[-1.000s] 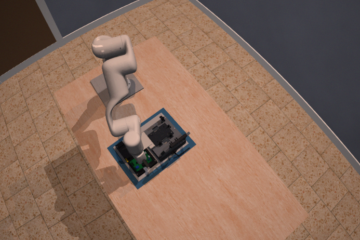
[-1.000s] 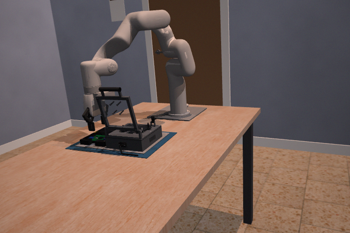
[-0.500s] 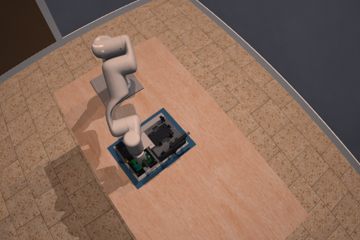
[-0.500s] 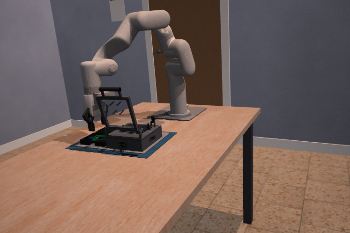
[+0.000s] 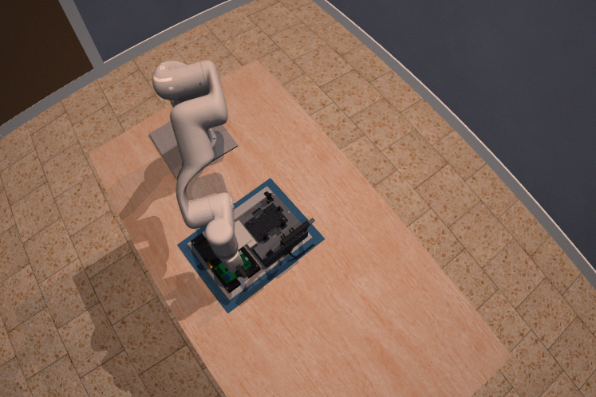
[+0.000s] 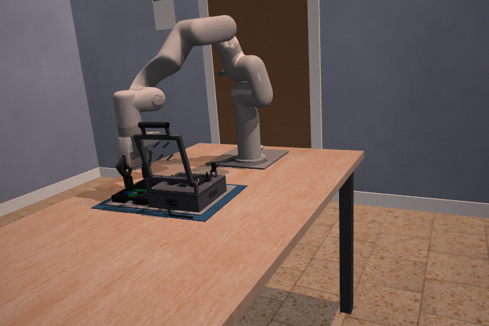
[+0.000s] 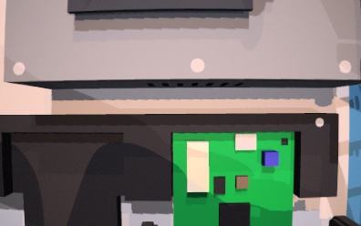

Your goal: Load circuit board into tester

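The green circuit board is 40 mm below my hand. Also, from my hand: tester lid (70 mm ahead, 170 mm to the left, 120 mm above).
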